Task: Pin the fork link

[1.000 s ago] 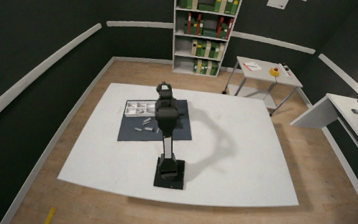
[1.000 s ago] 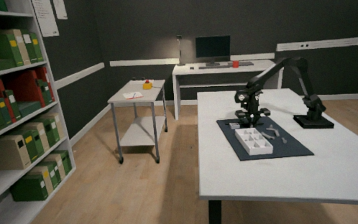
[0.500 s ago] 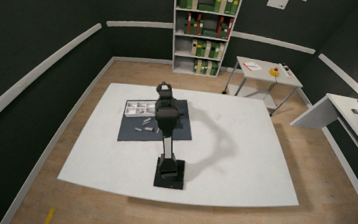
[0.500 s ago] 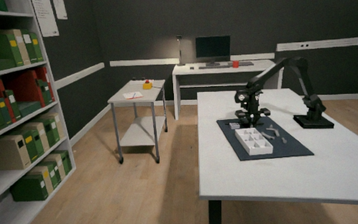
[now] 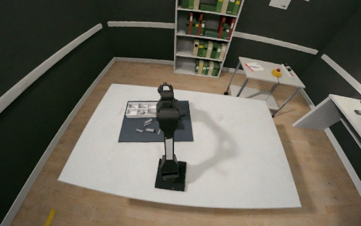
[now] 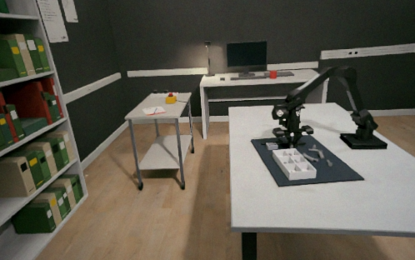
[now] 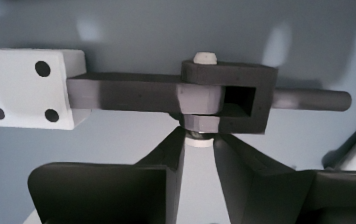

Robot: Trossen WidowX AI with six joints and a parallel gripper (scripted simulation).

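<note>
The eye plate lies 2 cm ahead of my hand, 2 cm to the right of it and 3 cm below it. From my hand the other things lie so: dark blue mat: 2 cm behind, 7 cm to the left, 5 cm below; grey block: 10 cm ahead, 3 cm below; pin: 11 cm behind, 1 cm to the right, 4 cm below.
</note>
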